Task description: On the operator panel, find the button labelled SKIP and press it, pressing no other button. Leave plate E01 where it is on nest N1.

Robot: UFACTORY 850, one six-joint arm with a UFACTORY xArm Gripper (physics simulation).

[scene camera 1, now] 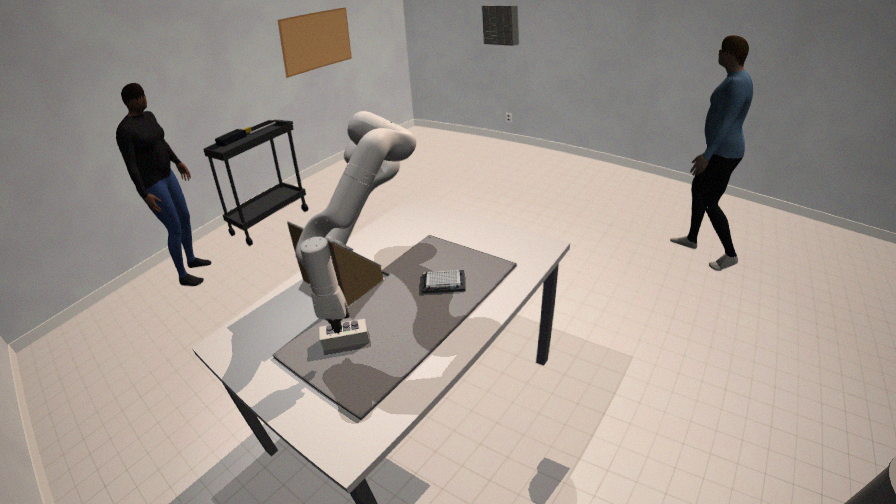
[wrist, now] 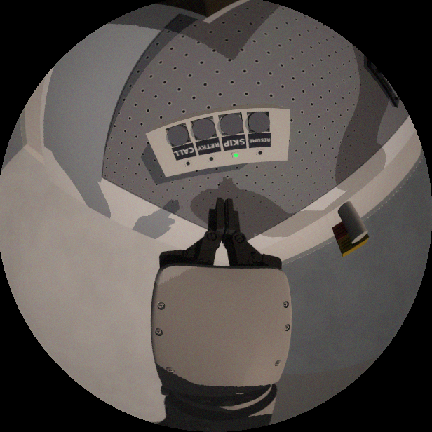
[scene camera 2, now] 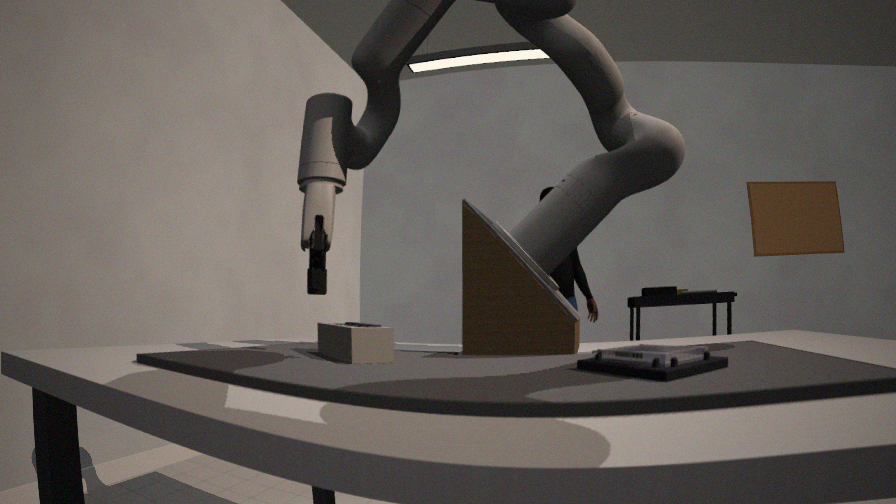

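Note:
The operator panel (scene camera 1: pixel 344 340) (scene camera 2: pixel 370 344) (wrist: pixel 281 135) is a pale box on the dark mat. Its round buttons are labelled CALL, RETRY, SKIP and RESUME. The SKIP button (wrist: pixel 231 124) is third from the left in the wrist view, and a green light (wrist: pixel 236 155) glows below its label. The lights by the other buttons are dark. My gripper (scene camera 1: pixel 336 325) (scene camera 2: pixel 317 293) (wrist: pixel 222 206) is shut and empty, and hangs above the panel, clear of the buttons. Plate E01 (scene camera 1: pixel 443 278) (scene camera 2: pixel 651 353) is a clear plate lying on the black nest N1 (scene camera 1: pixel 442 290) (scene camera 2: pixel 665 374).
A brown wedge-shaped stand (scene camera 1: pixel 357 275) (scene camera 2: pixel 513 300) is on the table behind the panel, by the arm's base. The table (scene camera 1: pixel 501 313) (scene camera 2: pixel 501 438) carries the mat (scene camera 1: pixel 476 250) (scene camera 2: pixel 438 398). A cart (scene camera 1: pixel 250 147) and two people (scene camera 1: pixel 153 156) (scene camera 1: pixel 729 119) are beyond the table.

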